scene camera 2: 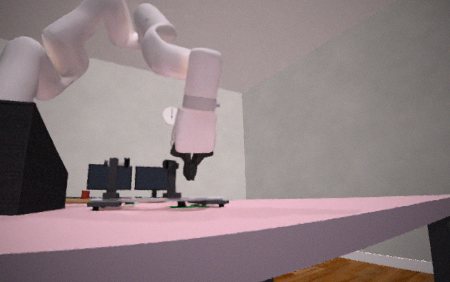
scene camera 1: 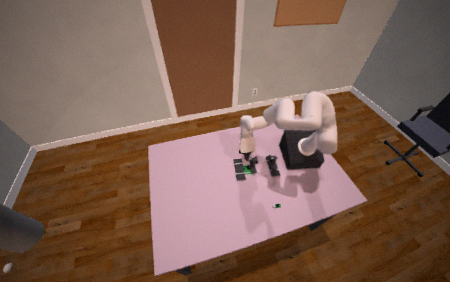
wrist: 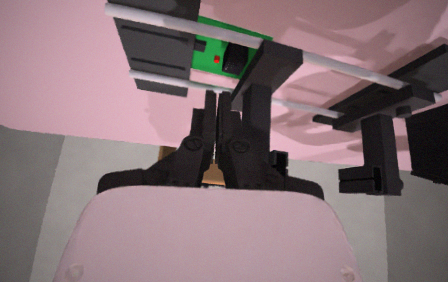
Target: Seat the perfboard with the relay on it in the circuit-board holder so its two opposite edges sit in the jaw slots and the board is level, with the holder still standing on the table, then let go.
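Seen in the pictures: gripper, fingertip midpoint: (scene camera 2: 189,178) (scene camera 1: 246,160) (wrist: 216,107); arm's base, origin of the base link: (scene camera 1: 306,147).
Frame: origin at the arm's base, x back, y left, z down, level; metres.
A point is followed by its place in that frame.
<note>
The green perfboard (scene camera 1: 247,170) {x -0.420, y -0.065, z 0.121 m} (scene camera 2: 176,207) {x -0.381, y -0.096, z 0.122 m} (wrist: 204,62) {x -0.436, y -0.058, z 0.122 m} lies low at table level under the holder's rods, between a dark foot plate and an upright. It carries a black block and a small red part and is outside the jaw slots. The circuit-board holder (scene camera 1: 240,176) {x -0.491, y -0.036, z 0.108 m} (scene camera 2: 114,180) {x -0.251, y -0.037, z 0.059 m} (wrist: 257,112) {x -0.381, y -0.078, z 0.062 m} stands on the table, with two pale rods and two dark uprights with jaws at the top. My gripper (scene camera 1: 246,158) {x -0.412, y -0.103, z 0.052 m} (scene camera 2: 189,177) {x -0.412, y -0.103, z 0.052 m} (wrist: 216,107) {x -0.412, y -0.103, z 0.052 m} is shut and empty. It is above the foot-plate end of the holder, beside the nearer upright, with its fingertips pointing down.
A small green-and-white piece (scene camera 1: 277,205) {x -0.372, y 0.232, z 0.120 m} lies on the pink table (scene camera 1: 190,210) {x -0.867, y 0.042, z 0.123 m} (scene camera 2: 300,215) {x -0.375, y -0.436, z 0.123 m} toward its front edge. The black arm base (scene camera 1: 301,159) {x -0.077, y 0.056, z 0.032 m} (scene camera 2: 30,160) {x -0.088, y -0.150, z 0.040 m} stands beyond the holder's other end. The holder's farther upright (scene camera 1: 272,165) {x -0.256, y -0.011, z 0.085 m} (wrist: 378,145) {x -0.256, y -0.033, z 0.054 m} stands near the base.
</note>
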